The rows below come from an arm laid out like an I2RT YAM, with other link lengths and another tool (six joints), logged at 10 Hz.
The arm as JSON. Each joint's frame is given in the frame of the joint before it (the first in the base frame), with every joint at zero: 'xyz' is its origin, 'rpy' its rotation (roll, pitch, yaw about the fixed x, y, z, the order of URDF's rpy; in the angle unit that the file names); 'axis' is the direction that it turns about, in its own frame. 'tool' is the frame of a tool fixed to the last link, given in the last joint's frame.
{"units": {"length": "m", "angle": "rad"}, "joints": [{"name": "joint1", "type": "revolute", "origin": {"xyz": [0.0, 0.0, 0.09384], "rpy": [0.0, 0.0, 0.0]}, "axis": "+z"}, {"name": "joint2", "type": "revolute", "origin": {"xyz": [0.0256, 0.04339, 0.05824], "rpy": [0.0, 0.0, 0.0]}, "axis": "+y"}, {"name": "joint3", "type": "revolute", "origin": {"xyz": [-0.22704, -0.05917, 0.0], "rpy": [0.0, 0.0, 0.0]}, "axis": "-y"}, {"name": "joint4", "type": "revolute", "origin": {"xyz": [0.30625, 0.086, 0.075], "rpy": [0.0, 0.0, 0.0]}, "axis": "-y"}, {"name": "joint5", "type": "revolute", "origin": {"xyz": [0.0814, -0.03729, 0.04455], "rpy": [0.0, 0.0, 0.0]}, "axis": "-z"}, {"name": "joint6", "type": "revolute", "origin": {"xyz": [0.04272, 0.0, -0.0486], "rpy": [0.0, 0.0, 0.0]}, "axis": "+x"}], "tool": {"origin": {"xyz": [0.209, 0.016, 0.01], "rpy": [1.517, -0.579, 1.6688]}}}
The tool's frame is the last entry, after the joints.
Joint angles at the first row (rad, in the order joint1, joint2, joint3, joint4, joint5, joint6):
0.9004, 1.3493, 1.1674, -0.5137, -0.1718, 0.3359
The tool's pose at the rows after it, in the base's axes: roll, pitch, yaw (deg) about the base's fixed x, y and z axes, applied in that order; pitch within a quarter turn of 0, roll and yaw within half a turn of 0; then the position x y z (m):
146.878, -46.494, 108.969, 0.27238, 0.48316, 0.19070
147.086, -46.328, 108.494, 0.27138, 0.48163, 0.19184
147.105, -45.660, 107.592, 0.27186, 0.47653, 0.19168
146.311, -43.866, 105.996, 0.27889, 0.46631, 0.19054
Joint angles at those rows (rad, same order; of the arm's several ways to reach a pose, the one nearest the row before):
0.8997, 1.3481, 1.1704, -0.5211, -0.1703, 0.3402
0.9028, 1.3429, 1.1727, -0.5315, -0.1628, 0.3451
0.9056, 1.3299, 1.1682, -0.5460, -0.1427, 0.3497
0.9066, 1.3168, 1.1660, -0.5666, -0.0931, 0.3513

